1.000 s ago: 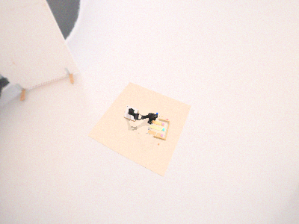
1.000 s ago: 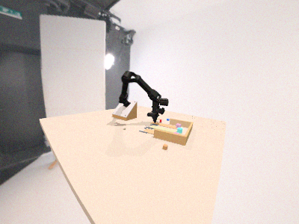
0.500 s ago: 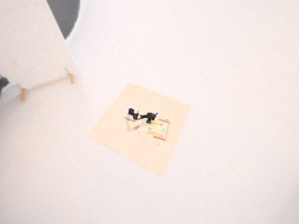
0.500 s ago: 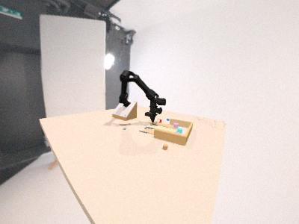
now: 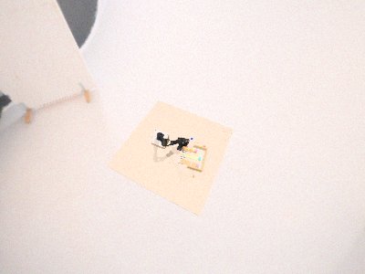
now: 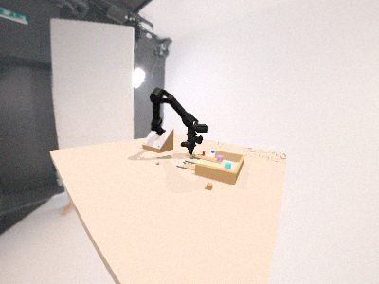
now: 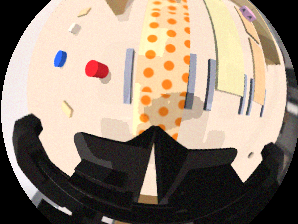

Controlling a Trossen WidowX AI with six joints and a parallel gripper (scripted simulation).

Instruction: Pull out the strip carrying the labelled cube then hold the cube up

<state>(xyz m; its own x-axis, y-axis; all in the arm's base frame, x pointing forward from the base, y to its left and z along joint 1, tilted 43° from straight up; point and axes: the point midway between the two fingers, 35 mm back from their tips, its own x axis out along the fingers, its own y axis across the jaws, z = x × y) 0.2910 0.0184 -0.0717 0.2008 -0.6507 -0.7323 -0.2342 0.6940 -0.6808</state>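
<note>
Now: the red piece 9 cm to the left of my gripper tip, 4 cm ahead of it and 1 cm above it. The rest, counted from my gripper tip: small tan block: 35 cm ahead, 26 cm to the right; blue piece: 19 cm to the left, 5 cm ahead.
</note>
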